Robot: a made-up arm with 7 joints. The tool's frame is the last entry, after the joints.
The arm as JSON. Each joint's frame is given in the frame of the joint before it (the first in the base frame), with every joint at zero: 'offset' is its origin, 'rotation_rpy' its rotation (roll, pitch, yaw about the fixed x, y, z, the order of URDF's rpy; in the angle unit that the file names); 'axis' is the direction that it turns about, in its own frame. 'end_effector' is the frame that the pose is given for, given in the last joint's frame.
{
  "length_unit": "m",
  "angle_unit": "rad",
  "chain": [
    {
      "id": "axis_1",
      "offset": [
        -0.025,
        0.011,
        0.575
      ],
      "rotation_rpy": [
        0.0,
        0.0,
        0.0
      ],
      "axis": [
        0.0,
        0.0,
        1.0
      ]
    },
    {
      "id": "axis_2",
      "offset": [
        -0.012,
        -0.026,
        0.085
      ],
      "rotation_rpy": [
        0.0,
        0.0,
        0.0
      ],
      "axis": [
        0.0,
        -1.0,
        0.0
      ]
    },
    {
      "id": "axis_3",
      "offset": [
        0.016,
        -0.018,
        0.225
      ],
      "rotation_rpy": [
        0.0,
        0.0,
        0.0
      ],
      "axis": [
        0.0,
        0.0,
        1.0
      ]
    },
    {
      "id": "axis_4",
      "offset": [
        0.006,
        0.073,
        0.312
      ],
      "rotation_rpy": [
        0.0,
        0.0,
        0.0
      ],
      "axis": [
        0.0,
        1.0,
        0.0
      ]
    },
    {
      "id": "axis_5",
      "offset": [
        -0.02,
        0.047,
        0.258
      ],
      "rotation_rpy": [
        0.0,
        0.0,
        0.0
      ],
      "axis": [
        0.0,
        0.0,
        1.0
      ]
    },
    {
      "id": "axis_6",
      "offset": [
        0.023,
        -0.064,
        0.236
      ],
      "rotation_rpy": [
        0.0,
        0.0,
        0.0
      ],
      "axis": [
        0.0,
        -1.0,
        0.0
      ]
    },
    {
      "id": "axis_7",
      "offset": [
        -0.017,
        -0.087,
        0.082
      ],
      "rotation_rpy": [
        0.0,
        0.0,
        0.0
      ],
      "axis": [
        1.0,
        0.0,
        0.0
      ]
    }
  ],
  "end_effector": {
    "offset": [
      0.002,
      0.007,
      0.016
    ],
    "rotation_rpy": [
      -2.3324,
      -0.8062,
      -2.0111
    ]
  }
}
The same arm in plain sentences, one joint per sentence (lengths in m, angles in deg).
The arm has seven revolute joints in a row. What follows holds with every joint at zero, and every direction is one of the base frame's. Joint 1 lies 0.0250 m along -x and 0.0110 m along +y and 0.5750 m along +z from the base frame's origin and rotates about +z. Joint 2 lies 0.0120 m along -x and 0.0260 m along -y and 0.0850 m along +z from joint 1 and rotates about -y. Joint 3 lies 0.0160 m along +x and 0.0180 m along -y and 0.2250 m along +z from joint 2 and rotates about +z. Joint 4 lies 0.0060 m along +x and 0.0730 m along +y and 0.3120 m along +z from joint 3 and rotates about +y. Joint 5 lies 0.0200 m along -x and 0.0470 m along +y and 0.2580 m along +z from joint 4 and rotates about +z. Joint 6 lies 0.0230 m along +x and 0.0640 m along -y and 0.2360 m along +z from joint 5 and rotates about -y. Joint 7 lies 0.0170 m along -x and 0.0870 m along -y and 0.0820 m along +z from joint 6 and rotates about +x. The tool frame, which is the frame that the pose is given for, lies 0.0020 m along +x and 0.0070 m along +y and 0.0160 m along +z from joint 7; its axes are the base frame's turned by roll -133.64, pitch -46.19 and yaw -115.23 deg (as in URDF: about the fixed x, then y, then z).
